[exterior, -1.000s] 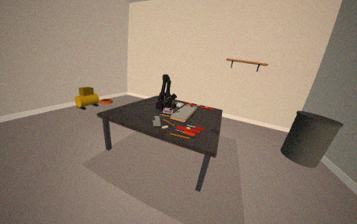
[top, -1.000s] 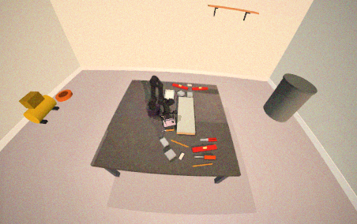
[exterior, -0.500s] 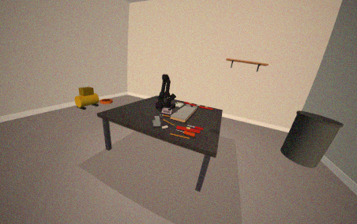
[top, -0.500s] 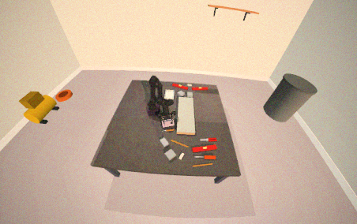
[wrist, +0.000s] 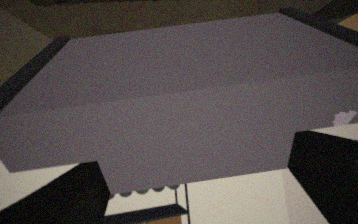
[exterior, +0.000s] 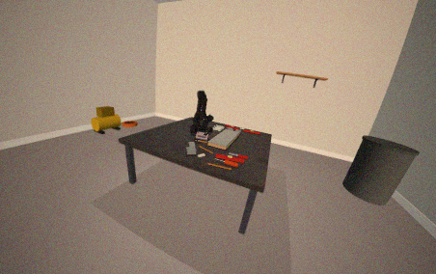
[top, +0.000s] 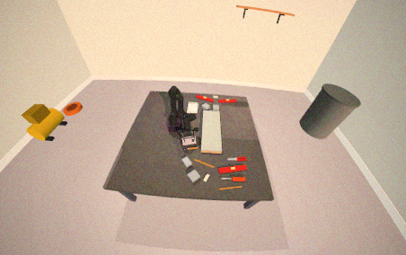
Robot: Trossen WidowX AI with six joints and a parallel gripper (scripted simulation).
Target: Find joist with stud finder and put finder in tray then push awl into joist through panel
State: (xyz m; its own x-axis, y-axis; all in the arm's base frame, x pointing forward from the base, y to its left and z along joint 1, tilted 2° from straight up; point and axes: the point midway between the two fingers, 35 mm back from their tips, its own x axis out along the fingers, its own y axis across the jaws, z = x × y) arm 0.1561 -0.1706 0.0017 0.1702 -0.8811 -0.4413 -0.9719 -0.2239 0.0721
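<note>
Now: gripper tip 60 mm above the awl and 40 mm to the left of it. From my gripper tip the other things lie so: white tray (520 mm to the left, 60 mm below, 20 mm ahead); stud finder (10 mm below, 10 mm ahead).
</note>
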